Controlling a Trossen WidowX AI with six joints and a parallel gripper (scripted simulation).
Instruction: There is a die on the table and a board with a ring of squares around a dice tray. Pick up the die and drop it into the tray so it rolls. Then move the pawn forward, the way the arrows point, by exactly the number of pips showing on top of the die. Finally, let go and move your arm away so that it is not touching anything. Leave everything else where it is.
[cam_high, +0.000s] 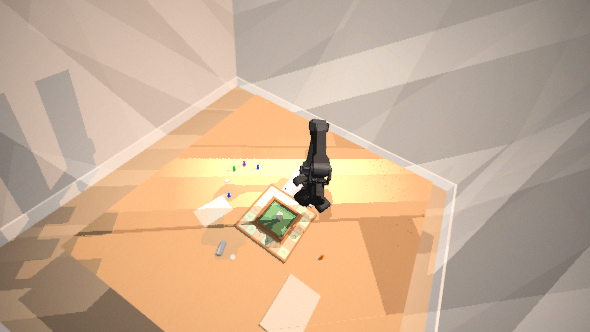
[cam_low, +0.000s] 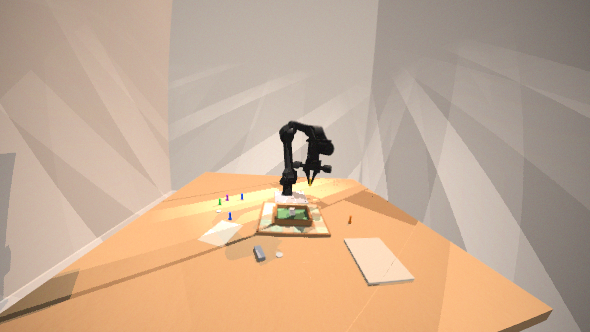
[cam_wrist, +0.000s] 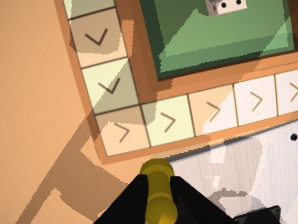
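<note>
The white die is 110 mm below my gripper tip, 90 mm ahead of it and 80 mm to the right of it. From my gripper tip the other things lie so: green dice tray: 130 mm below, 100 mm ahead, 80 mm to the right; then yellow pawn: 10 mm above; then orange pawn: 190 mm to the left, 120 mm below, 110 mm ahead.
</note>
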